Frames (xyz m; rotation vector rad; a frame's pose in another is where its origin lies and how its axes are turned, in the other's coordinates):
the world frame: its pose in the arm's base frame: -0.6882 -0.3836 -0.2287 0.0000 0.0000 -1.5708
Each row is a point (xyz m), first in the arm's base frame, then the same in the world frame.
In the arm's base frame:
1: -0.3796 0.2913 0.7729
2: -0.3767 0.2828 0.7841
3: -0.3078 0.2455 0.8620
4: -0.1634 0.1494 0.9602
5: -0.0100 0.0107 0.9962
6: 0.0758 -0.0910 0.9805
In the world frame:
1: -0.6749 0.3086 1.0016
2: -0.6664 0.3115 1.0128
3: -0.6291 0.3804 1.0907
4: -0.5330 0.5248 1.1889
5: -0.3943 0.6782 1.2249
6: -0.2926 0.7640 1.2092

